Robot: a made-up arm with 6 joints. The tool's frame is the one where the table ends. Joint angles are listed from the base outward.
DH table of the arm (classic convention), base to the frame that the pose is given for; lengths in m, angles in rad. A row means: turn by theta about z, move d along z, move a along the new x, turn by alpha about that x. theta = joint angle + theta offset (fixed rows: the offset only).
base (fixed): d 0.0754; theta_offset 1.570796; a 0; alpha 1.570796
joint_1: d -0.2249; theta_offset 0; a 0.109; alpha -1.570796
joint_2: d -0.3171; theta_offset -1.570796; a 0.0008; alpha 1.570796
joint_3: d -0.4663; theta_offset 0; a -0.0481; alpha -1.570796
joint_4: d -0.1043; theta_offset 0; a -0.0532; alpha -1.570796
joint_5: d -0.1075; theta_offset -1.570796; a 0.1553; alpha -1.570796
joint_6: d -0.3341; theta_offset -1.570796; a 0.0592; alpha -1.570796
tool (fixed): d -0.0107; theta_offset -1.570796; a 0; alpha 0
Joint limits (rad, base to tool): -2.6..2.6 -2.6..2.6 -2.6..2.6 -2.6..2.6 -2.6..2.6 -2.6..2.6
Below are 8 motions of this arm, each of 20 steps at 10 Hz.
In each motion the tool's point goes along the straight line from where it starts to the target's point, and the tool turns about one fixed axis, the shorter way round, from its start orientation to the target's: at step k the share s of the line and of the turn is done. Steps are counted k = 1, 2, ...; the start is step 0. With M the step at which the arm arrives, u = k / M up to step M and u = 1 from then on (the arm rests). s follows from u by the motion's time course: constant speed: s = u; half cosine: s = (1 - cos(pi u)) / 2; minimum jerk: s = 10 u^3 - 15 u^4 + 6 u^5.
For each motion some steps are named. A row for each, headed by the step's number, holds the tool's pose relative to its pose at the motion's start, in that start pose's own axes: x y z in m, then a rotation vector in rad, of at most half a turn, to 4 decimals.
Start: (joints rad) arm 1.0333 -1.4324 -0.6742 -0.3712 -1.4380 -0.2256
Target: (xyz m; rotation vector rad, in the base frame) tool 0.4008 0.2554 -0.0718 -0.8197 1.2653 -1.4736
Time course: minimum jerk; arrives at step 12
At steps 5, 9, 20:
5: 0.2061 0.1047 -0.0722 -0.2721 0.0612 -0.1165
9: 0.5331 0.2707 -0.1869 -0.7038 0.1583 -0.3013
20: 0.5947 0.3020 -0.2084 -0.7850 0.1766 -0.3361

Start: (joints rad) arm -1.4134 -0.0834 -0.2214 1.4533 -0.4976 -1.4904
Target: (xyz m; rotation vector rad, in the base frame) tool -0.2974 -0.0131 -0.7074 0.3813 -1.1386 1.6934
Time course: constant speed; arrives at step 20
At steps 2, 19, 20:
2: 0.0653 0.0001 0.0252 0.0577 -0.1652 -0.1058
19: 0.6206 0.0009 0.2395 0.5486 -1.5695 -1.0050
20: 0.6532 0.0009 0.2521 0.5775 -1.6521 -1.0579

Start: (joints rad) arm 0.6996 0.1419 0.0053 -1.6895 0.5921 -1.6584
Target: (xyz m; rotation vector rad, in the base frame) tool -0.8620 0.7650 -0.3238 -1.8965 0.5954 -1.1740
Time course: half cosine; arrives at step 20
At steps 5, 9, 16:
5: 0.1131 0.0421 -0.0564 -0.0565 -0.0349 -0.2716
9: 0.3257 0.1212 -0.1625 -0.1628 -0.1006 -0.7822
16: 0.6986 0.2599 -0.3484 -0.3492 -0.2157 -1.6773

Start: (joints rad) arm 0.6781 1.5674 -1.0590 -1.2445 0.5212 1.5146
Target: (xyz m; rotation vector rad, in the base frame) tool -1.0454 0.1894 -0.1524 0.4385 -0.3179 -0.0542
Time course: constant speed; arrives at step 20
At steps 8, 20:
8: 0.0292 -0.1317 -0.0816 -0.2139 -0.3218 0.1888
20: 0.0730 -0.3293 -0.2039 -0.5348 -0.8045 0.4719

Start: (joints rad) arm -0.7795 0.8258 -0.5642 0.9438 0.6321 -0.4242
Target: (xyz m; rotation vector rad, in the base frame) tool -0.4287 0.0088 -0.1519 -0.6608 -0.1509 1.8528
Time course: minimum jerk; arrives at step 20
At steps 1, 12, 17, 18, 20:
1: 0.0000 0.0000 -0.0001 -0.0008 -0.0013 -0.0008
12: 0.0184 0.0267 -0.0718 -0.4730 -0.7769 -0.4637
17: 0.0262 0.0381 -0.1023 -0.6746 -1.1079 -0.6613
18: 0.0267 0.0388 -0.1042 -0.6871 -1.1284 -0.6736
20: 0.0269 0.0391 -0.1051 -0.6930 -1.1382 -0.6794

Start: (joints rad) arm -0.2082 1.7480 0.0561 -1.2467 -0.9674 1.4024
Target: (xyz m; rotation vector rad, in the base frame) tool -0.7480 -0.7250 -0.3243 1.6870 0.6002 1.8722
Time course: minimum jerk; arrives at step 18
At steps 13, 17, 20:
13: 0.0793 -0.0676 0.3583 0.8260 0.5614 0.1354
17: 0.0916 -0.0780 0.4135 0.9533 0.6480 0.1563
20: 0.0917 -0.0782 0.4142 0.9548 0.6490 0.1565

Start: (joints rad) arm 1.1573 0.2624 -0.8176 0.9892 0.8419 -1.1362
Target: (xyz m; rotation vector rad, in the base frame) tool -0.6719 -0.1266 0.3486 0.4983 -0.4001 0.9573
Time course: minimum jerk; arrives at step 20
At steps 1, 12, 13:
1: -0.0002 0.0006 0.0003 0.0004 -0.0003 -0.0013
12: -0.0947 0.3590 0.1887 0.2149 -0.1913 -0.7423
13: -0.1061 0.4022 0.2114 0.2408 -0.2144 -0.8318

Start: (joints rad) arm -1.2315 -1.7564 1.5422 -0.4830 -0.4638 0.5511
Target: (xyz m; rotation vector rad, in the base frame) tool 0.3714 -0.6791 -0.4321 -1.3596 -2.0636 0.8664
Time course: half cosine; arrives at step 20
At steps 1, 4, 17, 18, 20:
1: 0.0009 0.0006 0.0018 0.0038 0.0014 -0.0010
4: 0.0132 0.0090 0.0284 0.0593 0.0213 -0.0159
17: 0.1311 0.0893 0.2814 0.5876 0.2112 -0.1571
18: 0.1353 0.0921 0.2904 0.6062 0.2179 -0.1621
20: 0.1387 0.0944 0.2977 0.6215 0.2233 -0.1661

